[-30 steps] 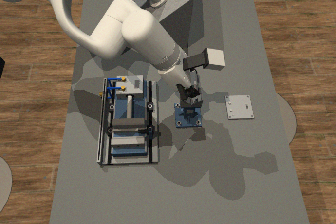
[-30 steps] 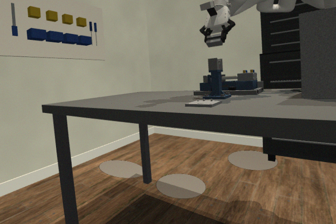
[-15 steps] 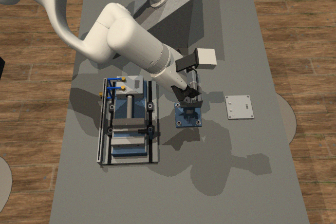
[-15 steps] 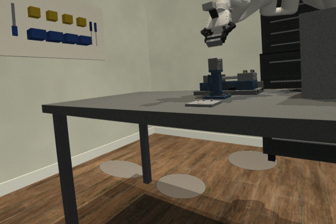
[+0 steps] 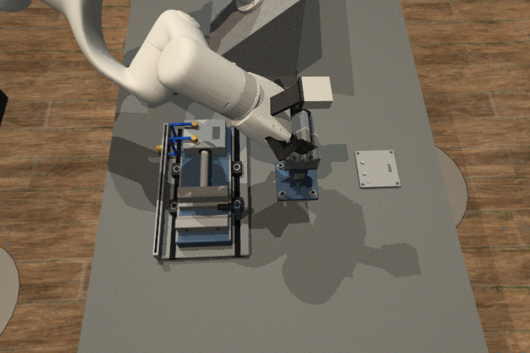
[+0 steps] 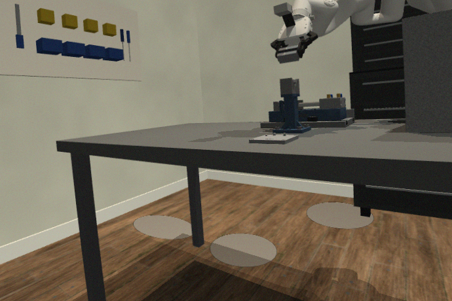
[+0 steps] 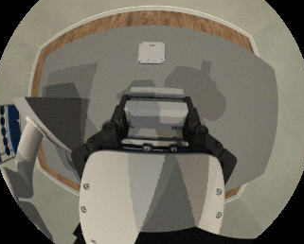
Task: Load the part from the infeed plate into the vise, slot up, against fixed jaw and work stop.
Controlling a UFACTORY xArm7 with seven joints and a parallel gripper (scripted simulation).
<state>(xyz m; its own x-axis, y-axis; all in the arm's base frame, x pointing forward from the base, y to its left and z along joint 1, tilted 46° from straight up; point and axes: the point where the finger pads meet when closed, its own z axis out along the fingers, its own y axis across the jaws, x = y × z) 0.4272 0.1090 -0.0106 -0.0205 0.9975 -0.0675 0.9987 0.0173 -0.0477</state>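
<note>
Now: the part 10 mm to the left of my hand. From my hand the other things lie so: V-block post: 10 mm to the left, 180 mm below; cylinder rod: 10 mm ahead, 190 mm to the right, 160 mm below; work stop: 90 mm ahead, 140 mm to the right, 150 mm below.
</note>
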